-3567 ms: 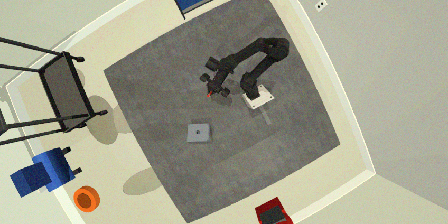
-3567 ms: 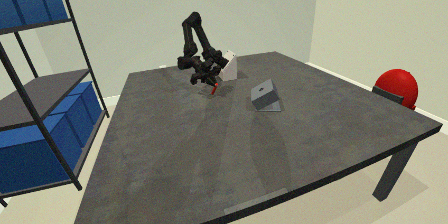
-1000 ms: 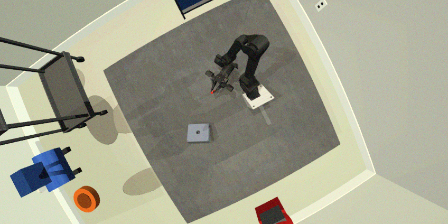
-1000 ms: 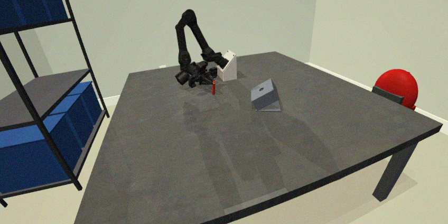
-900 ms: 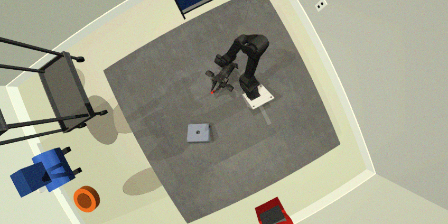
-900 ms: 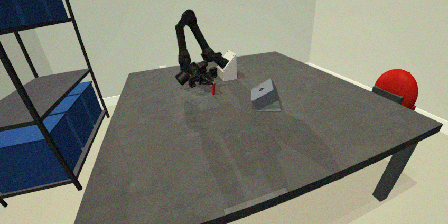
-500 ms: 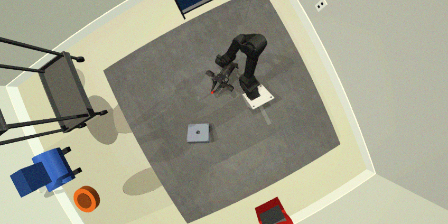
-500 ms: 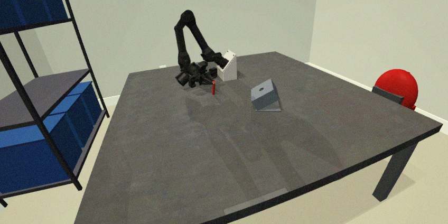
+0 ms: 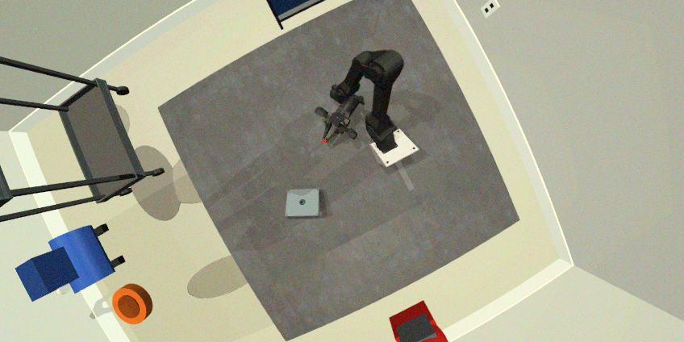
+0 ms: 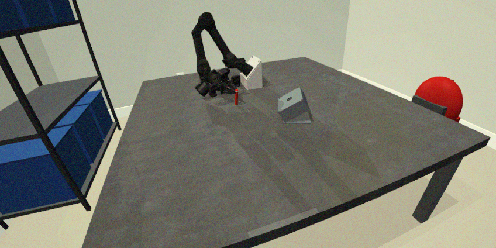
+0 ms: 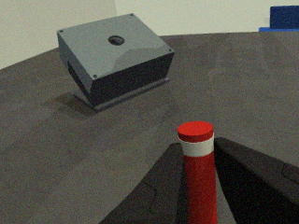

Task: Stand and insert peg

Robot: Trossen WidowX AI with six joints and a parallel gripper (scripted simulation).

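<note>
Now: the red peg 1 cm below my gripper tip. Also, from my gripper tip: grey sloped panel: 20 cm ahead, 19 cm to the left, 1 cm below.
</note>
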